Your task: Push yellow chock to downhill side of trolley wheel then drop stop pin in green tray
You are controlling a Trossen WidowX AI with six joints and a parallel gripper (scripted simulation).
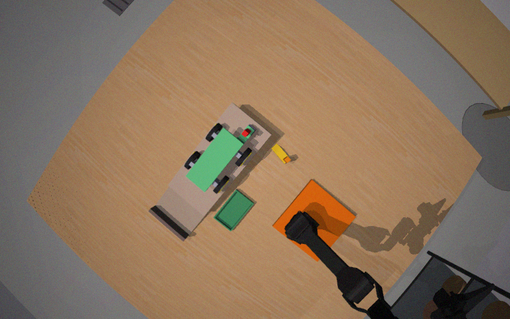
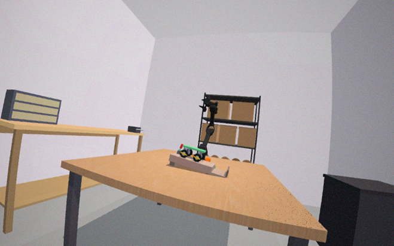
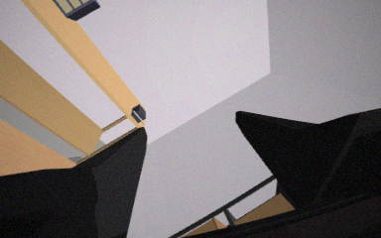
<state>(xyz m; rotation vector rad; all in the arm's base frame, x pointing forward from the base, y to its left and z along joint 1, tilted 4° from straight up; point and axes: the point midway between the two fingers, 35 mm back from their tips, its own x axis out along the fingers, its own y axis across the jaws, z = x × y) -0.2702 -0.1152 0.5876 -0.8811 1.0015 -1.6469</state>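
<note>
My gripper tip is 420 mm short of the yellow chock, 10 mm to the left of it and 610 mm above it. Round my gripper tip: green tray (440 mm ahead, 230 mm to the left, 640 mm below); red-headed stop pin (540 mm ahead, 500 mm below); green-topped trolley (560 mm ahead, 110 mm to the left, 520 mm below).
</note>
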